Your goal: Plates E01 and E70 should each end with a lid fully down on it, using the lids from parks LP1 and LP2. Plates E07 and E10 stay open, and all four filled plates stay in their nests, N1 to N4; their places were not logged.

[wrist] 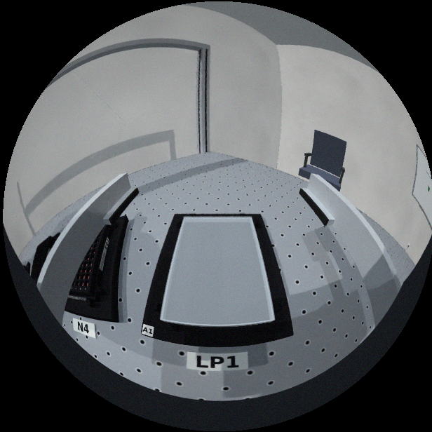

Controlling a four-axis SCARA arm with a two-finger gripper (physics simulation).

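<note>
A pale translucent lid lies flat in the black frame of park LP1, in the middle of the wrist view, with its label in front. My gripper is open, its two fingers wide apart to the left and right above the lid, with nothing between them. At the left, a dark plate with red-tinted wells sits in nest N4, partly hidden behind the left finger; its label is too oblique to read here. Park LP2 and plates E07 and E10 cannot be made out.
The N4 label lies on the perforated table in front of that nest. Dark shapes stand at the far left edge, behind the left finger. A blue-grey chair stands beyond the table at the right, near the wall.
</note>
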